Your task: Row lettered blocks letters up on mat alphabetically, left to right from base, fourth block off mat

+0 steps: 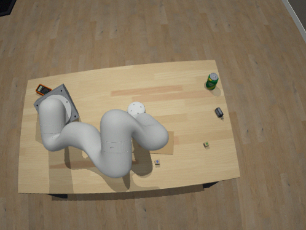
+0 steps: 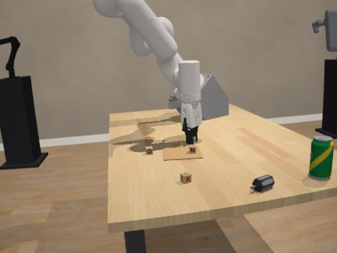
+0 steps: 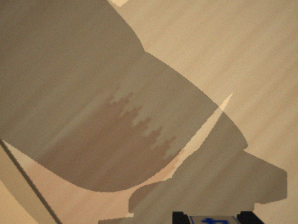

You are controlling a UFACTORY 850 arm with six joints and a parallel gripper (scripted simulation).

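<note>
Now: the tan mat 120 mm ahead of my hand, 60 mm to the right of it and 20 mm below it. Round my hand: green can (460 mm ahead, 300 mm to the left, 40 mm above); then orange meter (670 mm behind, 320 mm to the left, 10 mm below).
</note>
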